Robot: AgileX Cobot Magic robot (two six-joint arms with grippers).
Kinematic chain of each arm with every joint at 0, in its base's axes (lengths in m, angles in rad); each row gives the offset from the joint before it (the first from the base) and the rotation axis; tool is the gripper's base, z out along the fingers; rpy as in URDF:
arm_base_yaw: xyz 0 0 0.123 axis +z
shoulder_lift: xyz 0 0 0 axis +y
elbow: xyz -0.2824 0 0.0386 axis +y
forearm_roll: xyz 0.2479 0 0.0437 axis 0.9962 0 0.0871
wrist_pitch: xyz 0 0 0 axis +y
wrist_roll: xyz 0.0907 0 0.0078 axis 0.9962 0 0.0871
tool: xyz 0 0 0 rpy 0 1.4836 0
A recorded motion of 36 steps. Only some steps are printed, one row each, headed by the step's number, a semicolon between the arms.
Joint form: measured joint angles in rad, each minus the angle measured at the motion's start. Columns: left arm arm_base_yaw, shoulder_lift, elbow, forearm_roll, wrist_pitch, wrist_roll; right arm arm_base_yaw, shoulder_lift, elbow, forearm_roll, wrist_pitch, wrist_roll.
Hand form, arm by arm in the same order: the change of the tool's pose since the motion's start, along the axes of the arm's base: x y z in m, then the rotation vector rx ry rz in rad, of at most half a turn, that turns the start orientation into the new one. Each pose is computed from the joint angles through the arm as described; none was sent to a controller.
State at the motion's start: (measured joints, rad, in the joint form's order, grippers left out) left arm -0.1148 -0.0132 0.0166 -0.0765 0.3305 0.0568; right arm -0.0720 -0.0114 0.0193 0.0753 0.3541 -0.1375
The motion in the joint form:
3: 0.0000 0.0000 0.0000 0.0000 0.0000 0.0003; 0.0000 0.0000 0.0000 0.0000 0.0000 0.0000
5: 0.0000 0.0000 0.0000 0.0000 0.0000 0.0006; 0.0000 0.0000 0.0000 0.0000 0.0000 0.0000
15: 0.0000 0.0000 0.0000 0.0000 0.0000 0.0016; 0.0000 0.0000 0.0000 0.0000 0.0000 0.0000
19: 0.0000 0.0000 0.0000 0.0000 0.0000 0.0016; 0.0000 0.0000 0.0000 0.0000 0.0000 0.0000
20: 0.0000 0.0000 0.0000 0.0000 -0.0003 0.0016; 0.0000 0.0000 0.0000 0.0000 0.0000 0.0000
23: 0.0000 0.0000 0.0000 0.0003 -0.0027 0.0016; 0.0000 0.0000 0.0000 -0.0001 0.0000 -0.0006
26: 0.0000 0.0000 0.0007 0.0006 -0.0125 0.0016; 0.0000 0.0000 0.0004 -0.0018 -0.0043 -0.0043
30: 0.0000 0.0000 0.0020 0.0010 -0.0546 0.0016; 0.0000 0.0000 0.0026 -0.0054 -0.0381 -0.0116
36: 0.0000 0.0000 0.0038 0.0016 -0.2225 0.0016; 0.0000 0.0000 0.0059 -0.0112 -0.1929 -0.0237
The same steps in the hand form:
3: 0.0000 0.0000 0.0000 0.0003 0.0000 -0.0001; 0.0000 0.0000 0.0000 0.0000 0.0000 0.0000
5: 0.0000 0.0000 0.0000 0.0006 -0.0001 -0.0001; 0.0000 0.0000 0.0000 0.0000 0.0000 0.0000
15: 0.0000 0.0000 0.0000 0.0015 -0.0002 -0.0004; 0.0000 0.0000 0.0000 0.0000 0.0000 0.0000
19: 0.0000 0.0000 0.0000 0.0015 -0.0002 -0.0004; 0.0000 0.0000 0.0000 0.0000 0.0000 0.0000
20: 0.0000 0.0000 0.0000 0.0015 -0.0005 -0.0004; 0.0000 0.0000 0.0000 0.0000 0.0000 0.0000
23: 0.0001 0.0000 0.0002 0.0015 -0.0029 -0.0002; 0.0000 0.0000 0.0000 -0.0007 0.0000 0.0002
26: 0.0003 0.0001 0.0009 0.0007 -0.0120 0.0006; 0.0001 -0.0001 0.0002 -0.0062 -0.0036 0.0007
30: 0.0012 0.0003 0.0042 -0.0038 -0.0524 0.0039; 0.0009 -0.0005 0.0025 -0.0189 -0.0344 -0.0002
36: 0.0031 0.0012 0.0187 -0.0232 -0.2169 0.0167; 0.0032 -0.0017 0.0152 -0.0468 -0.1841 -0.0100

